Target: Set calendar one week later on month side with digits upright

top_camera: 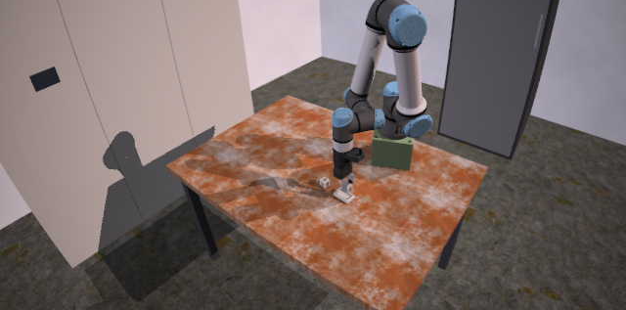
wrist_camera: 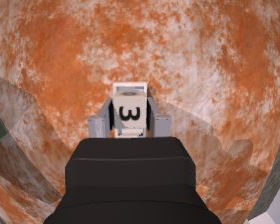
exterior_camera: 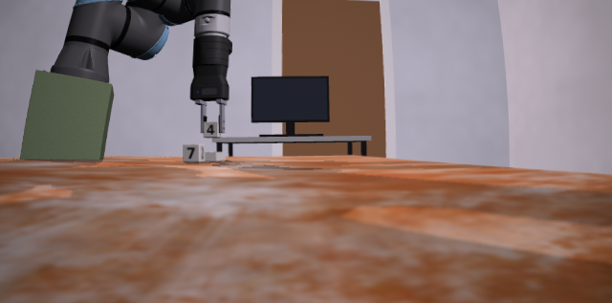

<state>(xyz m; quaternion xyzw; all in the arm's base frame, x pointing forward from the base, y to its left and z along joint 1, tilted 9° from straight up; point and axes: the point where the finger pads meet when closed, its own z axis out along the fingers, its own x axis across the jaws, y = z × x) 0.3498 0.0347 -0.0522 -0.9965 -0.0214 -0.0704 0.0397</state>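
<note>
Now: the white tray 2 cm to the right of my hand and 6 cm below it.
</note>
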